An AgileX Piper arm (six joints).
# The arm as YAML. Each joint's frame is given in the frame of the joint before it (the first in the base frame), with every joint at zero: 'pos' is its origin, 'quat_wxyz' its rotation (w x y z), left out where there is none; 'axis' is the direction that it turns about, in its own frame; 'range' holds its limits. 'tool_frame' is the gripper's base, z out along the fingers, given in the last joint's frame.
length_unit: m
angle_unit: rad
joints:
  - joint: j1
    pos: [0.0, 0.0, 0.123]
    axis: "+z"
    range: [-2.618, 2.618]
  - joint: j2
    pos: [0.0, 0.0, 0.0]
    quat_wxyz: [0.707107, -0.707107, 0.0, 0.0]
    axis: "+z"
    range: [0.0, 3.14]
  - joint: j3
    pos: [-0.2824, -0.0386, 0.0]
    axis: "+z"
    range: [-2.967, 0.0]
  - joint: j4
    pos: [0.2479, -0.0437, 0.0]
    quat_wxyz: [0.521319, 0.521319, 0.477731, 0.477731]
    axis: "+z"
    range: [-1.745, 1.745]
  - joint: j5
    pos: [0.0, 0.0, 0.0]
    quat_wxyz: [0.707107, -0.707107, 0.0, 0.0]
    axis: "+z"
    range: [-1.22, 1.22]
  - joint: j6
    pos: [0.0, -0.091, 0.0]
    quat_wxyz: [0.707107, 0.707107, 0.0, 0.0]
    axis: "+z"
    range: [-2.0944, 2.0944]
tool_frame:
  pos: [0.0, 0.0, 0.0]
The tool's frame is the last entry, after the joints.
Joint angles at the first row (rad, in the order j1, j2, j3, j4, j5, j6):
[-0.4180 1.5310 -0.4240 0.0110 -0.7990 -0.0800]
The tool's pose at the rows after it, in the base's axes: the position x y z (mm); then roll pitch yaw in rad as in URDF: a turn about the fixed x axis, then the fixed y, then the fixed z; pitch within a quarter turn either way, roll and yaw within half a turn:
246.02 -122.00 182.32 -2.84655 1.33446 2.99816
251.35 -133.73 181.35 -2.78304 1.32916 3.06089
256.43 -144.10 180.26 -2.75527 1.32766 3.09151
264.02 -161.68 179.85 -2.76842 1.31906 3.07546
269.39 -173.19 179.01 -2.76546 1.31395 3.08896
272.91 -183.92 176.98 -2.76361 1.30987 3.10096
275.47 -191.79 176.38 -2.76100 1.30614 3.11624
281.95 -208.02 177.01 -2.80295 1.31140 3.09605
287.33 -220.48 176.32 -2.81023 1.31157 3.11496
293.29 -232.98 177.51 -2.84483 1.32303 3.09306
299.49 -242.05 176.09 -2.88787 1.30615 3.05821
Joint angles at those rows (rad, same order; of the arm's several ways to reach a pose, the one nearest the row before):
[-0.4670 1.5650 -0.4530 -0.0280 -0.7990 -0.0550]
[-0.5070 1.5990 -0.4900 -0.0790 -0.7970 -0.0440]
[-0.5400 1.6310 -0.5250 -0.1270 -0.7970 -0.0250]
[-0.5890 1.6740 -0.5880 -0.1940 -0.7720 0.0140]
[-0.6210 1.7060 -0.6320 -0.2560 -0.7610 0.0480]
[-0.6520 1.7370 -0.6680 -0.3150 -0.7590 0.0800]
[-0.6750 1.7570 -0.6970 -0.3680 -0.7540 0.1100]
[-0.7150 1.7970 -0.7640 -0.4670 -0.7450 0.1870]
[-0.7440 1.8330 -0.8190 -0.5530 -0.7440 0.2450]
[-0.7660 1.8660 -0.8770 -0.6130 -0.7430 0.3020]
[-0.7750 1.8950 -0.9280 -0.6620 -0.7140 0.3490]

